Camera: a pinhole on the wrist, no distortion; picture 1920 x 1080 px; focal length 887.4 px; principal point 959.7 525.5 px. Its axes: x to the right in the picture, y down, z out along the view. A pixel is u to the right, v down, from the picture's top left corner.
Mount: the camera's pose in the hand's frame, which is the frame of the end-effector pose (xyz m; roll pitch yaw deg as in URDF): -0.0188 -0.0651 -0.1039 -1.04 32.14 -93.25
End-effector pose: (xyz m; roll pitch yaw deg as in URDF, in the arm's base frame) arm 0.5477 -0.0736 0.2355 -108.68 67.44 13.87
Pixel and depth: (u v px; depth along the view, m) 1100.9 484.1 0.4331
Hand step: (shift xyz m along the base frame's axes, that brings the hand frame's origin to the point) 0.1385 0.3715 0.1443
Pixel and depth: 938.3 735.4 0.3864
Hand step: 0.1152 0.3378 0.0062
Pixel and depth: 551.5 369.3 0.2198
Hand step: -0.0176 0.1602 0.0687
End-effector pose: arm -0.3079 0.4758 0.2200 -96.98 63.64 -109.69
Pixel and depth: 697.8 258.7 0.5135
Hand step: 0.3901 -0.2024 0.2211
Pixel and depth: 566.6 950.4 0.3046
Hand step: 0.1755 -0.2114 -0.0754
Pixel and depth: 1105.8 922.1 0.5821
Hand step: 0.2033 -0.5845 -0.0173
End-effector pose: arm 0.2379 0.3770 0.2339 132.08 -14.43 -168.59
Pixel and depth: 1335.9 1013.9 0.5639
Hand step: -0.3624 -0.2880 -0.5070
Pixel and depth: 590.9 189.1 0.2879
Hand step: 0.0500 0.0889 -0.2449
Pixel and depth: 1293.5 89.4 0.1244
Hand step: 0.0782 -0.1161 -0.1269
